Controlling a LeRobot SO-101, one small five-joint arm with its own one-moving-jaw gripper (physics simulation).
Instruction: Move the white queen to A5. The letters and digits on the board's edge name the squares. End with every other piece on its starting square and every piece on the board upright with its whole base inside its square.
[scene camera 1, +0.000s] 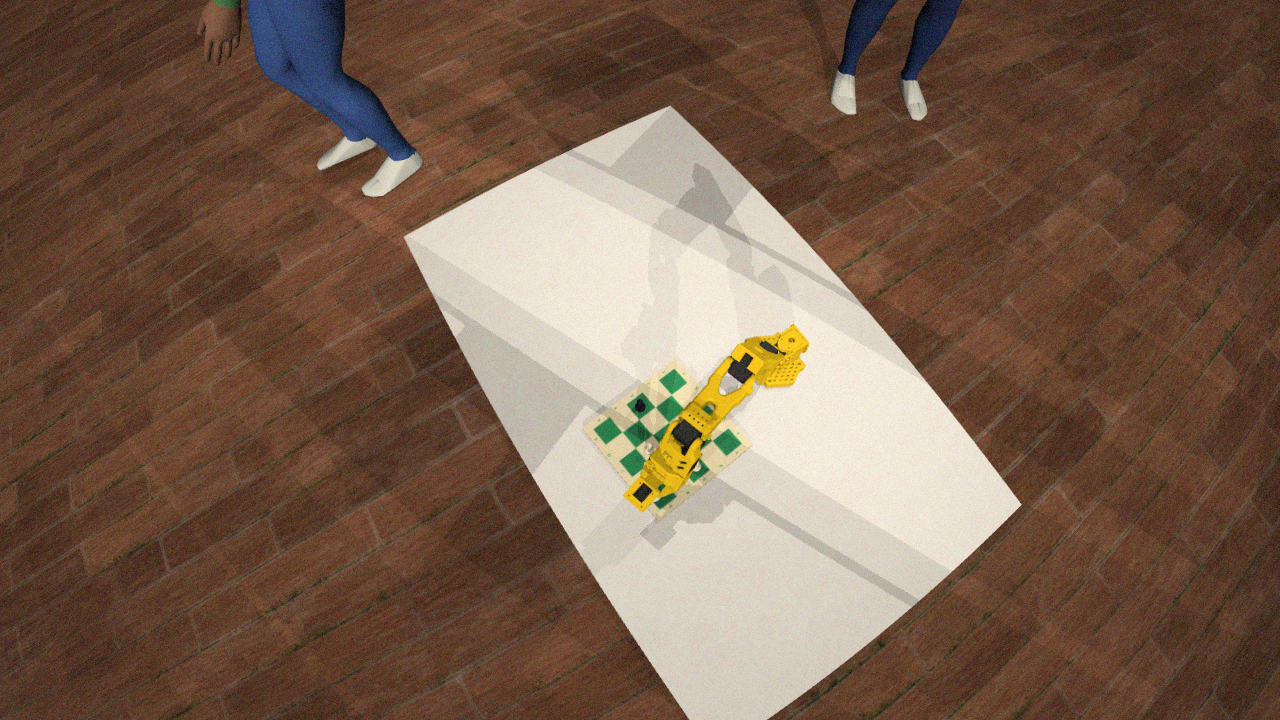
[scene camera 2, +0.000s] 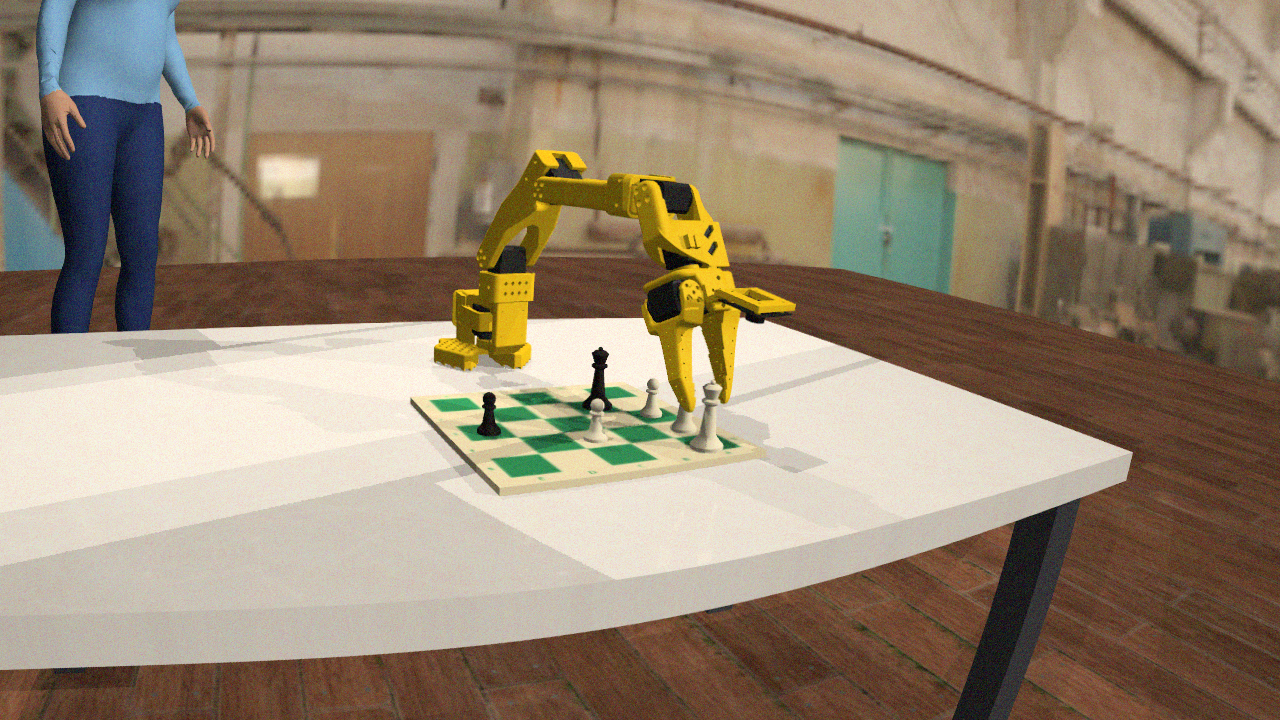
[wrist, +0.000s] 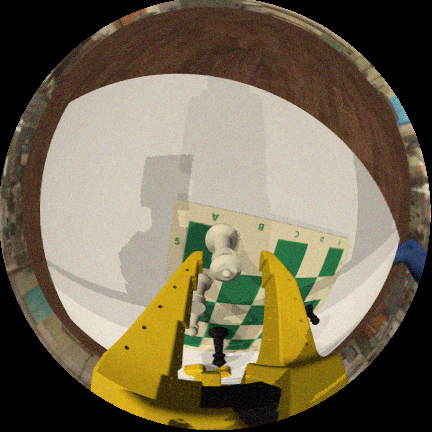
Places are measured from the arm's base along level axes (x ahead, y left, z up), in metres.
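Pixels of known places: hand at its tool point: (scene camera 2: 721, 397) (wrist: 202, 259); arm's base at its link origin: (scene camera 1: 766, 368) (scene camera 2: 486, 364) (wrist: 209, 367).
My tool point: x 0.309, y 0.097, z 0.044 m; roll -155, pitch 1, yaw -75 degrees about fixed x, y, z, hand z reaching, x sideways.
Observation:
Ahead of a thing's pixels: the offset from my tool point to its middle.
The white queen {dx +0.003, dy -0.011, dz -0.012 m} (scene camera 2: 708, 420) (wrist: 221, 239) stands upright at A5's green square, toward the B side; whether its whole base is inside is unclear. Its head shows between and past the jaws in the wrist view, with gaps at both sides. My gripper (scene camera 2: 706, 403) (wrist: 231, 256) is open in a V, nothing held, tips at about the height of the queen's head and slightly behind it in scene camera 2. In scene camera 1 the arm hides the jaws and the queen. The board {dx -0.076, dy -0.087, dz -0.041 m} (scene camera 1: 590, 428) (scene camera 2: 514, 488) (wrist: 240, 215) lies flat.
A white piece {dx -0.042, dy -0.006, dz -0.021 m} (scene camera 2: 683, 419) stands just behind the queen, partly hidden by a jaw. White pawns {dx -0.087, dy -0.013, dz -0.022 m} (scene camera 2: 653, 400) {dx -0.036, dy -0.085, dz -0.022 m} (scene camera 2: 597, 422), a tall black piece {dx -0.117, dy -0.049, dz -0.012 m} (scene camera 2: 599, 383) (wrist: 218, 345) and a black pawn {dx -0.066, dy -0.161, dz -0.022 m} (scene camera 1: 639, 405) (scene camera 2: 488, 416) (wrist: 312, 315) stand upright on the board.

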